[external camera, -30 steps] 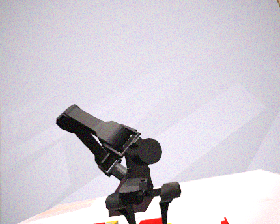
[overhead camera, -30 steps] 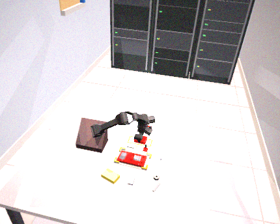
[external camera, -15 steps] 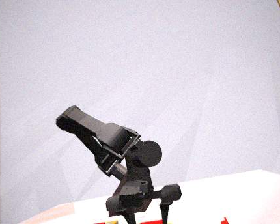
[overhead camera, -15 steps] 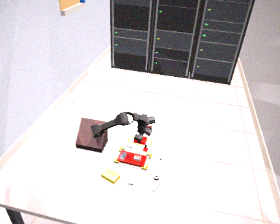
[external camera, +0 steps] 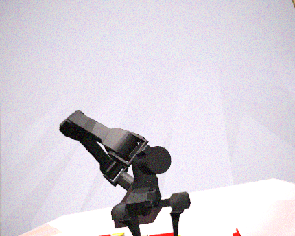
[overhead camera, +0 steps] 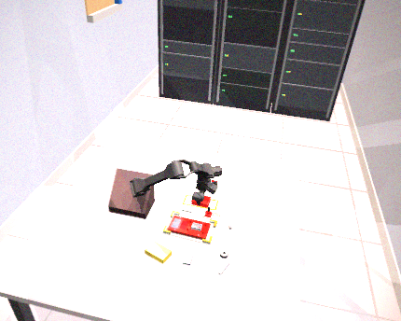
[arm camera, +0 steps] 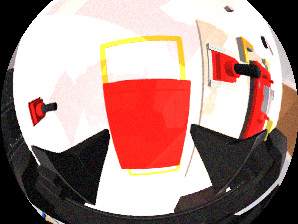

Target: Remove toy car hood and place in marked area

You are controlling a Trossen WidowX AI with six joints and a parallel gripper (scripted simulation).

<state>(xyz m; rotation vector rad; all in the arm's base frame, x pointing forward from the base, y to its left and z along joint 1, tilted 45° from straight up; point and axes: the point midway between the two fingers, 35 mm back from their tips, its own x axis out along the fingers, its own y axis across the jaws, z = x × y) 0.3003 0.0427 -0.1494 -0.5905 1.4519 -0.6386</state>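
The hood is right at my gripper tip. From my gripper tip the other things lie so: yellow block (11 cm behind, 42 cm to the right); wheel (20 cm ahead, 34 cm to the right, 1 cm below); white stick (21 cm ahead, 42 cm to the right, 1 cm below).
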